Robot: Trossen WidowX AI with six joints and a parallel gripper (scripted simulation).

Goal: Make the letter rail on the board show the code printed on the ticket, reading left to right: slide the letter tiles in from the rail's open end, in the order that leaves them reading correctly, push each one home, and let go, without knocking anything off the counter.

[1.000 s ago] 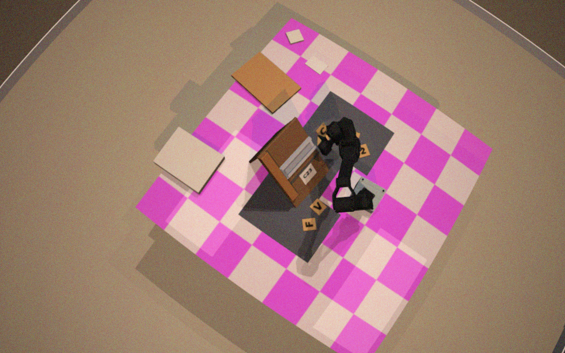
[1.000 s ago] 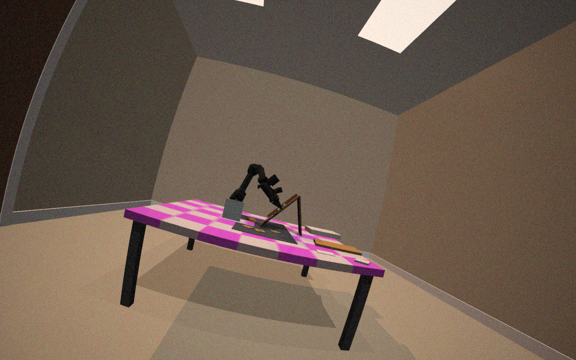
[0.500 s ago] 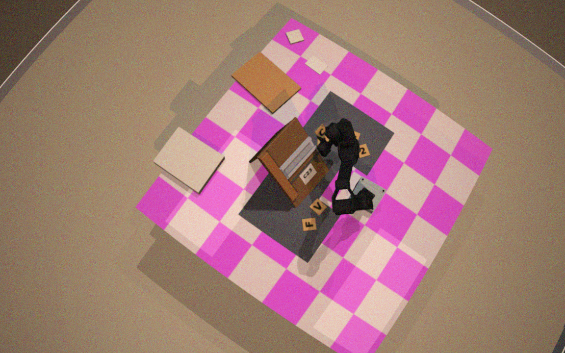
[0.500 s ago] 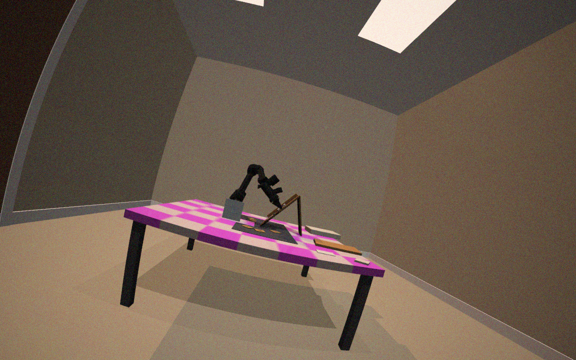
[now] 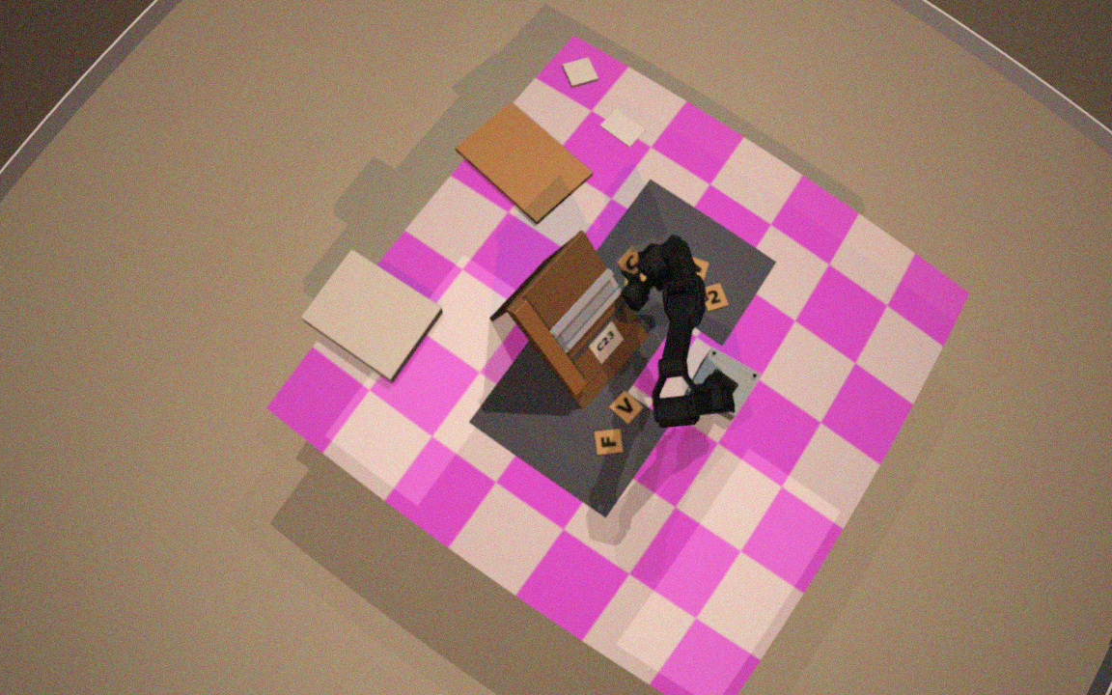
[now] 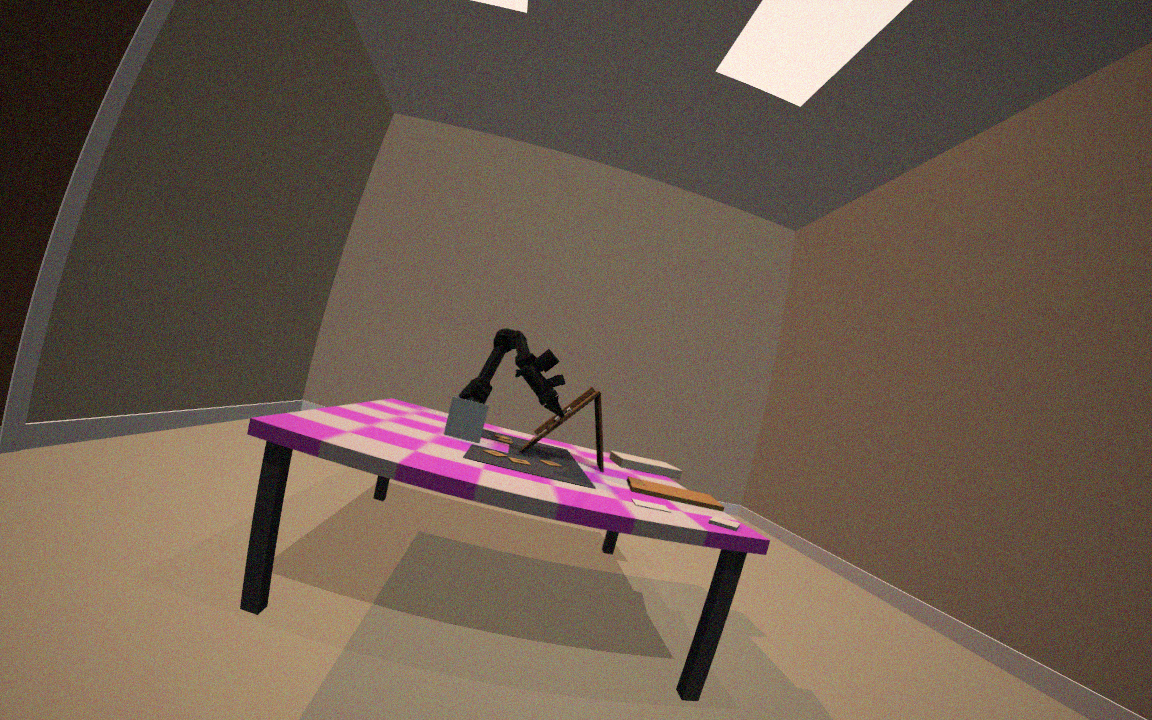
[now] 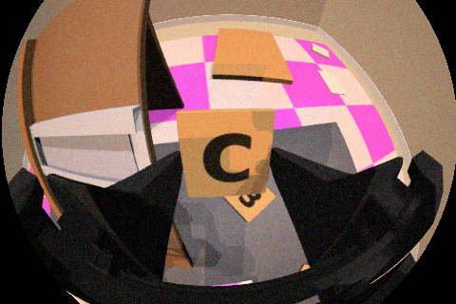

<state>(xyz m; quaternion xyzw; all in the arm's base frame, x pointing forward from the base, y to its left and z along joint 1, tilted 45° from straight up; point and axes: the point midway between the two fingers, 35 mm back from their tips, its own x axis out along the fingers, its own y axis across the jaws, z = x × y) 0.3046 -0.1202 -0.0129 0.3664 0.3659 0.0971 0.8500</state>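
My gripper tip is now 5 cm past the white ticket, 16 cm to the right of it and 9 cm above it. From my gripper tip the other things lie so: c tile: right at my gripper tip; 2 tile: 20 cm behind, 11 cm to the right, 16 cm below; 3 tile: 1 cm behind, 4 cm to the right, 16 cm below.
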